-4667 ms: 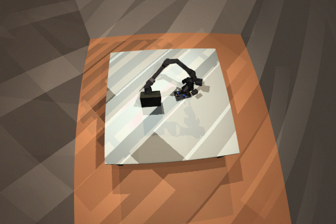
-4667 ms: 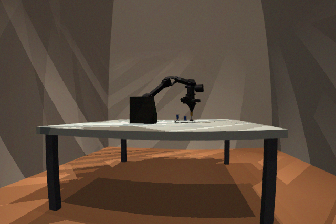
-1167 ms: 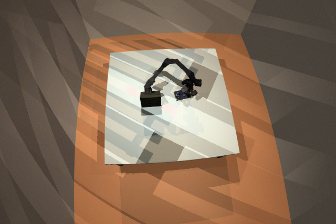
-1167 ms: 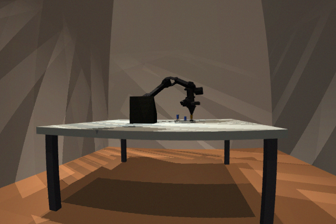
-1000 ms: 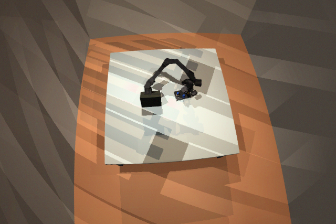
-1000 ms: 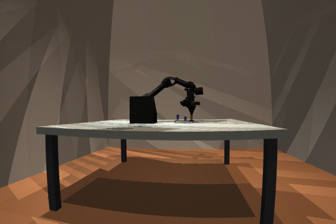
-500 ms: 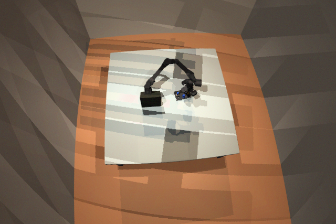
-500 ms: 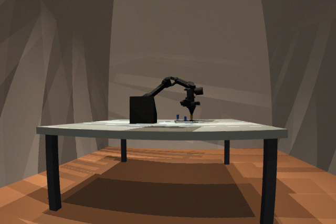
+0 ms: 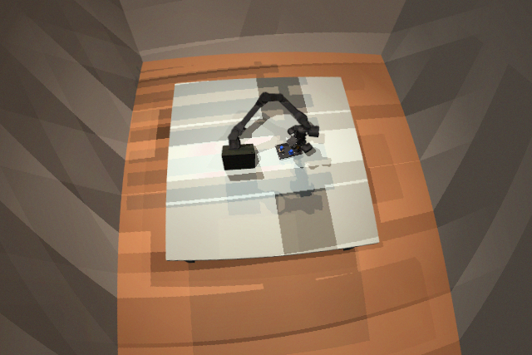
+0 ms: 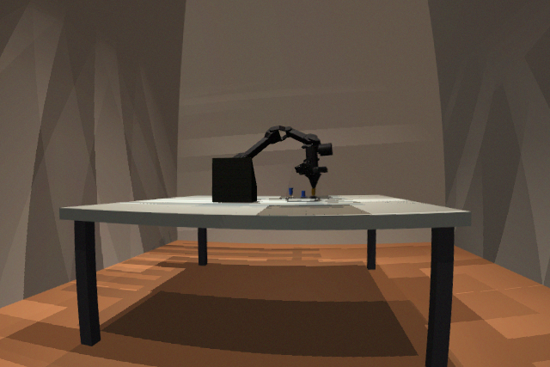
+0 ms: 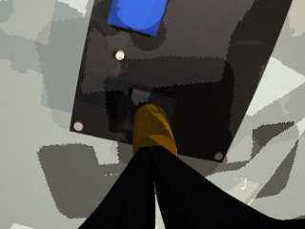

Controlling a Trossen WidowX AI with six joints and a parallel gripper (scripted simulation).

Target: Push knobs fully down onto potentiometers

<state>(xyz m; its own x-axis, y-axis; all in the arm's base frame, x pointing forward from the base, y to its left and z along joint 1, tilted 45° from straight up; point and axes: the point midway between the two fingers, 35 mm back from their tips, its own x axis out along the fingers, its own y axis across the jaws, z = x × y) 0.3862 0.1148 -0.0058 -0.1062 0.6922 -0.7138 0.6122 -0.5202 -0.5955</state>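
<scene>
The orange knob lies 1 cm below my gripper tip. Also, from my gripper tip: blue knob: 11 cm behind, 2 cm to the right, 1 cm below.
</scene>
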